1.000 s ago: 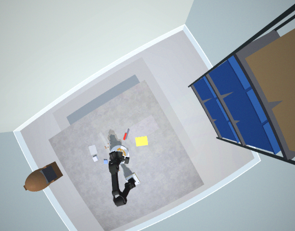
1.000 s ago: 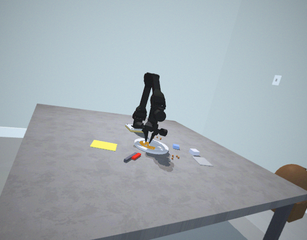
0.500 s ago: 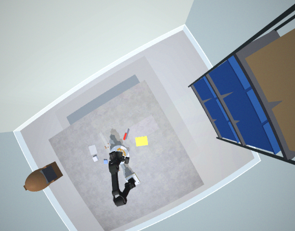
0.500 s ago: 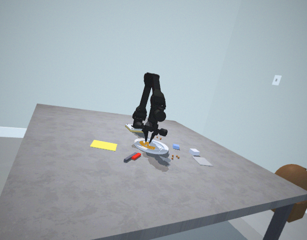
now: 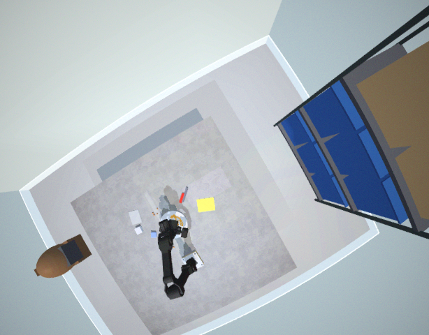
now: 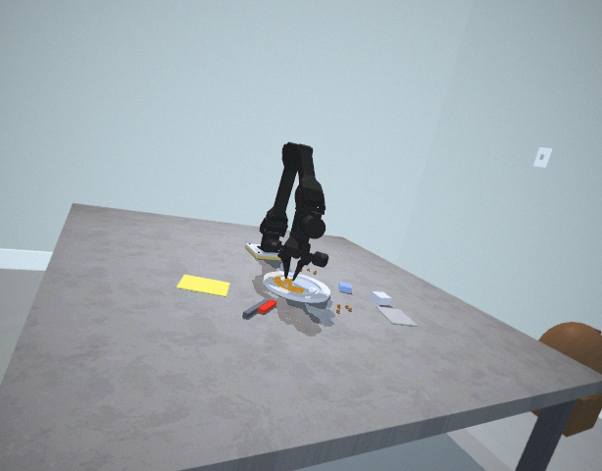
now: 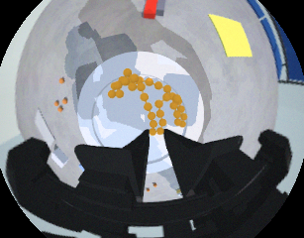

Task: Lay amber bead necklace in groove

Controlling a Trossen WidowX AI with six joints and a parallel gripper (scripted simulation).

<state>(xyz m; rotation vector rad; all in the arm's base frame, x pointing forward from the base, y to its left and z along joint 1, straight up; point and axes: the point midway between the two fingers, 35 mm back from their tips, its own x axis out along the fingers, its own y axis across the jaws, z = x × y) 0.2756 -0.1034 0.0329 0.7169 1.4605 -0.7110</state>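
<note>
Right now my gripper tip is 20 mm short of the round white bead board, 10 mm to the right of it and 10 mm above it. Also, from my gripper tip: yellow sheet (260 mm to the right, 20 mm below, 20 mm behind); then blue block (180 mm to the left, 60 mm ahead, 10 mm below); then grey tool (180 mm to the right, 130 mm ahead, 10 mm below).
</note>
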